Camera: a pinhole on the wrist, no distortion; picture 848 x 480 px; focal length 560.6 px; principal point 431.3 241.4 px. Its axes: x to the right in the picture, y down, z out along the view. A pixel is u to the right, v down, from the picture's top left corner.
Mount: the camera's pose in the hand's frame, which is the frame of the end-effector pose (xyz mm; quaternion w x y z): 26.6 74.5 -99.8 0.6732 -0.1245 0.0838 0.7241
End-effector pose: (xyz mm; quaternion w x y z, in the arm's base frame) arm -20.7 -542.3 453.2 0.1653 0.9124 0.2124 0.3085
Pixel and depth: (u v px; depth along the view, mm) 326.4 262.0 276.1
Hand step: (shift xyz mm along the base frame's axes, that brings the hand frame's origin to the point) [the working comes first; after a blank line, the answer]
In the camera's frame: -51.7 10.1 276.1

143.6 -119.0 -89.2
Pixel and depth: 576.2 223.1 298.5
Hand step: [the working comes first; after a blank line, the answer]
In the camera's frame: 77.2 -9.7 298.5

178.6 -223.4 -15.8
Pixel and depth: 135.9 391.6 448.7
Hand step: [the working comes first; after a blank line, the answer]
In the camera's frame: -236.4 120.2 448.7

161.5 -93.6 -363.2
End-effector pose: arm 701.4 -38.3 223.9 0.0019 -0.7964 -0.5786 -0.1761
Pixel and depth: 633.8 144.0 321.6
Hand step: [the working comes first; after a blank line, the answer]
In the camera's frame: 116.2 -55.9 321.6

324.0 -8.0 -93.1
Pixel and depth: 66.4 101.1 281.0
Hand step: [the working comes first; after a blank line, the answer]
In the camera's frame: -182.9 -70.3 281.0

74.5 133.0 -188.9
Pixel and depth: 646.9 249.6 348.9
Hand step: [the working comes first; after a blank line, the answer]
In the camera's frame: 134.2 5.1 348.9

330.5 -69.6 -123.9
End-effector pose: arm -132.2 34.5 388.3 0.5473 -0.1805 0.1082 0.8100
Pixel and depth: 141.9 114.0 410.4
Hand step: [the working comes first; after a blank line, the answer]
In the camera's frame: -211.9 -93.3 410.4

-96.2 223.3 283.6
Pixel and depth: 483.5 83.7 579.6
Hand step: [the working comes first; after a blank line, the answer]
In the camera's frame: 54.0 -163.0 579.6

-410.4 174.6 338.9
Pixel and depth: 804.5 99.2 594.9
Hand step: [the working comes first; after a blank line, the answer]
In the camera's frame: 396.0 -150.9 594.9

-689.1 -11.4 267.2
